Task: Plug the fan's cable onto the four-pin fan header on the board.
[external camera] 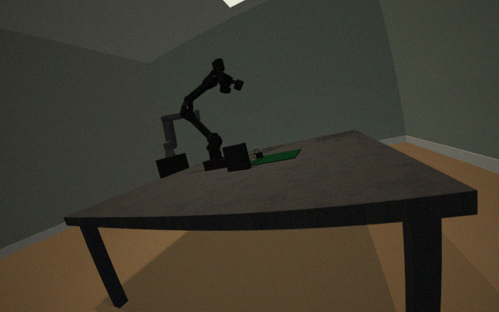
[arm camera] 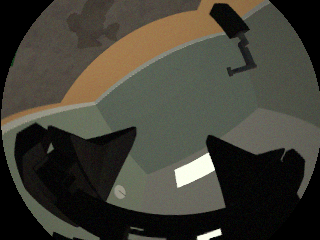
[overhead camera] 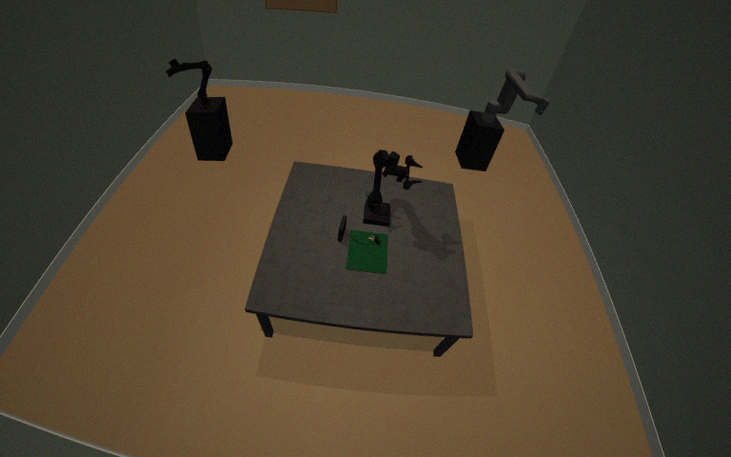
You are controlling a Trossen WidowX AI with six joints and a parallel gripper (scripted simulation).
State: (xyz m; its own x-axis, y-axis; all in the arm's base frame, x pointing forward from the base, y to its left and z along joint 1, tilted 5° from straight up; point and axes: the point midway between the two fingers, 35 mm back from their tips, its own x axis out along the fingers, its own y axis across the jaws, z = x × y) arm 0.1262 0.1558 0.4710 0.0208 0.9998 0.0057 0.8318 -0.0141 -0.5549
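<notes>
Right now the dark plug is 480 mm below my gripper tip, 190 mm to the right of it and 110 mm ahead of it. Round my gripper tip: green board 520 mm below, 250 mm to the right, 180 mm ahead; then black fan 440 mm below, 410 mm to the right, 60 mm ahead.
</notes>
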